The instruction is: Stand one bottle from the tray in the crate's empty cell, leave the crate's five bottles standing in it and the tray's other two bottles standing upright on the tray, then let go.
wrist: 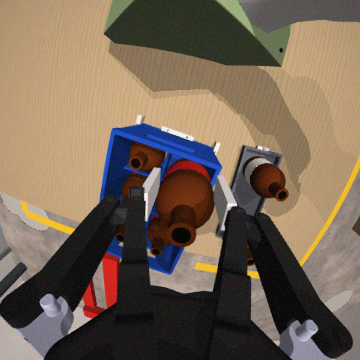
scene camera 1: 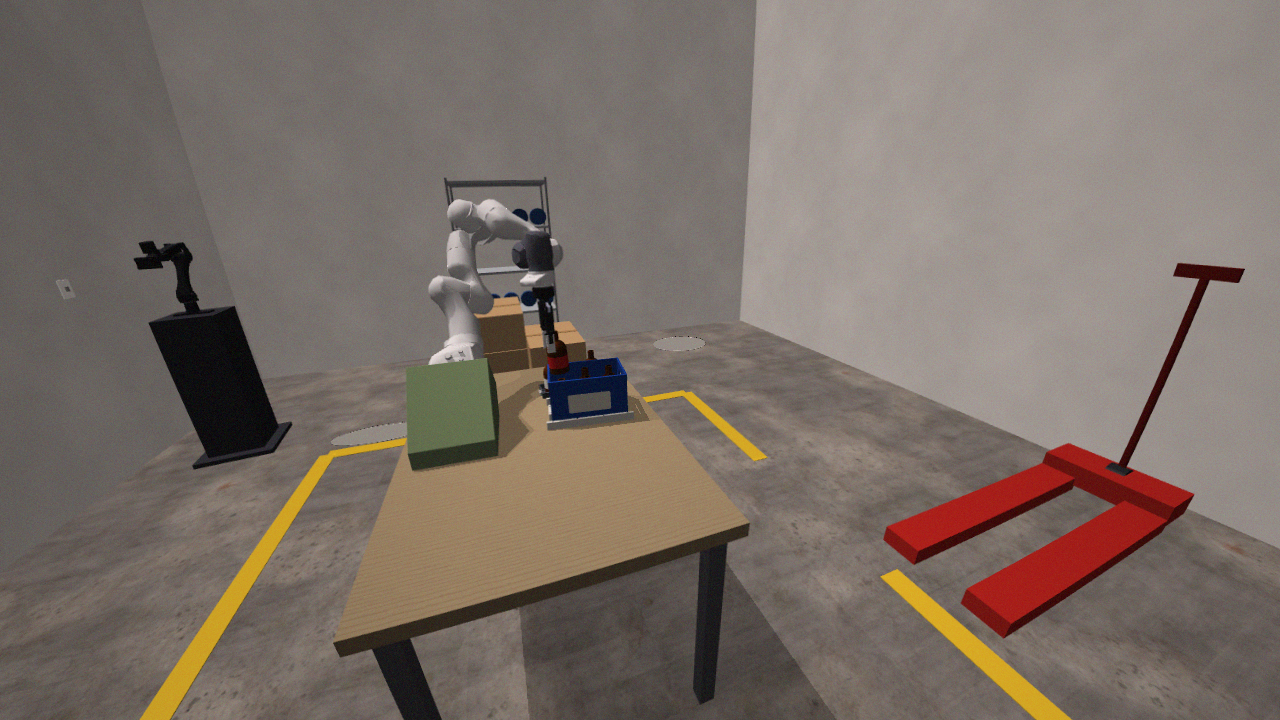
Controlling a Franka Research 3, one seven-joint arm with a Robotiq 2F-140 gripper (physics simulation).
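Note:
My gripper [scene camera 1: 550,342] [wrist: 186,182] is shut on a brown bottle with a red label [scene camera 1: 558,360] [wrist: 185,201]. The bottle is about upright at the tray-side end of the blue crate [scene camera 1: 559,396] [wrist: 200,156]; its label shows above the rim in the scene view, and its base is hidden. In the wrist view, crate bottles show at the far corner [wrist: 146,156], beside the left finger [wrist: 134,184] and nearer the hand [wrist: 159,234]. The grey tray [wrist: 241,181] bears an upright white-label bottle [wrist: 268,179]; another bottle [wrist: 251,256] is mostly hidden behind the right finger.
A green sloped block [scene camera 1: 450,411] [wrist: 190,37] stands on the wooden table [scene camera 1: 546,501] [wrist: 65,100], left of the crate in the scene view. A white base [scene camera 1: 590,419] shows under the crate. Cardboard boxes [scene camera 1: 501,331] stand behind the table. A red pallet jack [scene camera 1: 1074,555] is on the floor.

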